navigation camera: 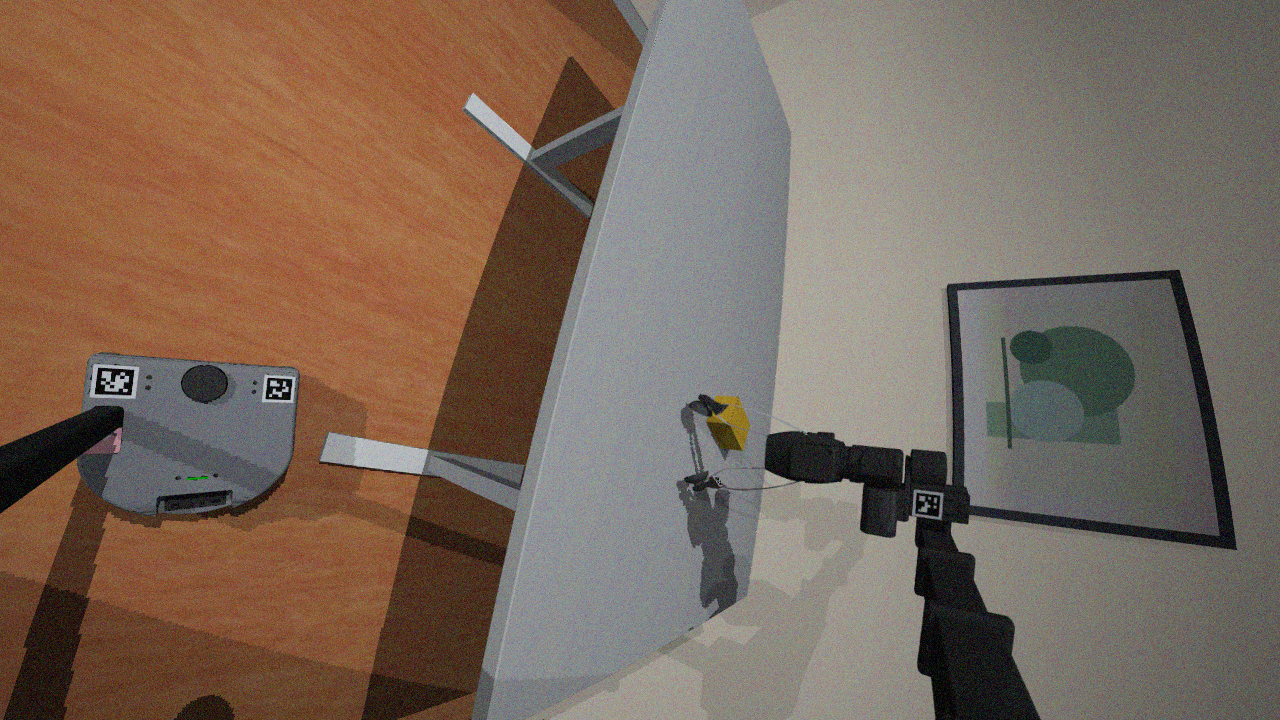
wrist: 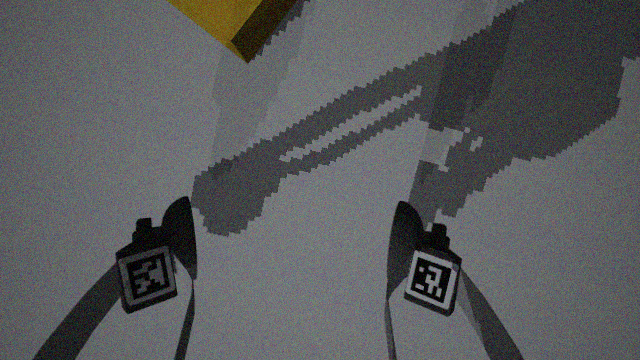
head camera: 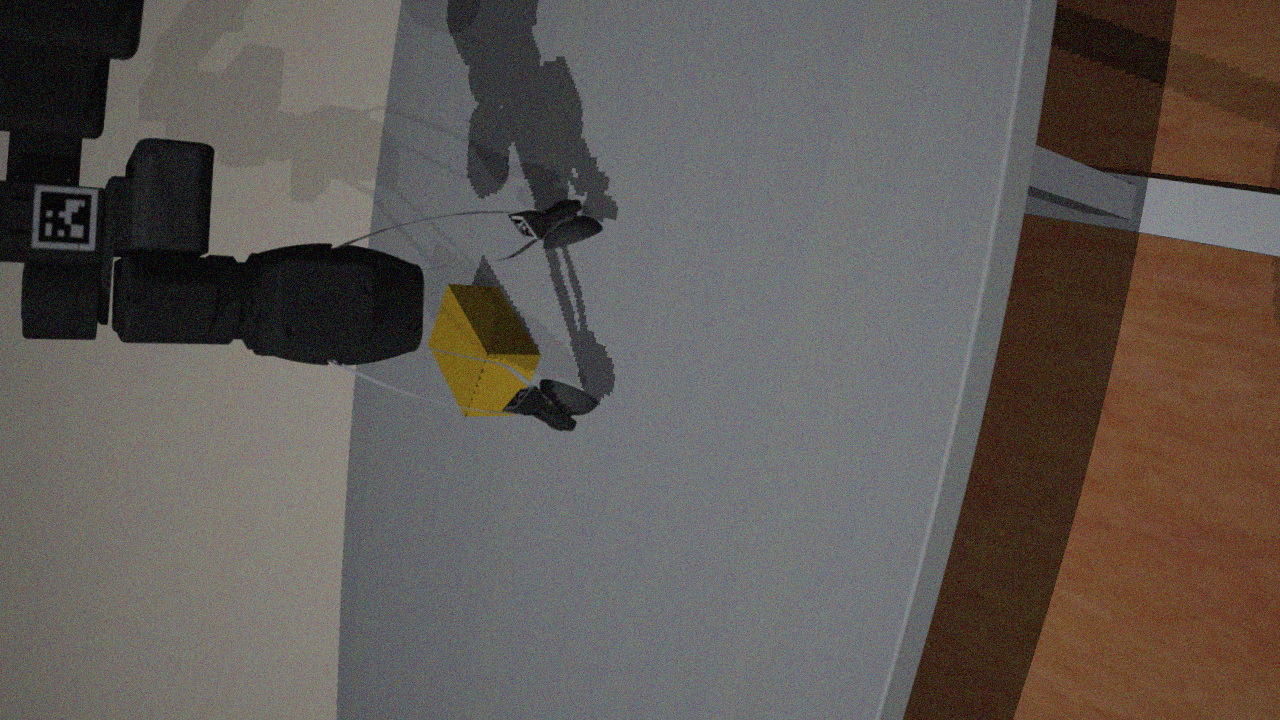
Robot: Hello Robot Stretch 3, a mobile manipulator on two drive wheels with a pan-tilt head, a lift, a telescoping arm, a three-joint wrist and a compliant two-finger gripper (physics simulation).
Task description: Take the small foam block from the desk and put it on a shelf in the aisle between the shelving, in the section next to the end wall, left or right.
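Seen in the pictures: gripper, fingertip midpoint: (navigation camera: 688,441) (wrist: 294,226) (head camera: 593,316); robot's base, link origin: (navigation camera: 206,381).
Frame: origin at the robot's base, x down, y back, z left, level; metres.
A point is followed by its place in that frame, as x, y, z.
The small yellow foam block (head camera: 483,358) @(-0.996, -0.008, -0.634) (navigation camera: 729,422) @(-0.994, -0.007, -0.631) (wrist: 225,20) @(-0.996, -0.007, -0.636) rests on the grey desk (head camera: 760,358) @(-0.951, -0.005, -0.397) (navigation camera: 662,268) @(-0.950, -0.235, -0.457) (wrist: 310,310) @(-0.951, 0.031, -0.486). In the wrist view part of it shows at the top edge, left of centre. My gripper (head camera: 565,313) @(-0.963, 0.021, -0.541) (navigation camera: 704,443) @(-0.963, 0.021, -0.541) (wrist: 294,226) @(-0.963, 0.021, -0.541) is open, its two fingertips wide apart with no object between them. It is above the desk. In the head camera view one fingertip overlaps the block's lower right corner in the picture. How high the fingertips are above the desk is hard to tell. The shelving does not show in these views.
The wall (navigation camera: 877,179) @(-1.225, -0.740, -1.232) stands behind the desk and bears a framed picture (navigation camera: 952,394) @(-1.378, -0.080, -1.071). My base (navigation camera: 192,438) @(-0.160, 0.109, 0.012) stands on the wooden floor (navigation camera: 268,223) @(-0.001, -0.409, -0.072) in front of the desk. A desk leg (navigation camera: 375,453) (head camera: 1199,210) reaches out on the floor near the base.
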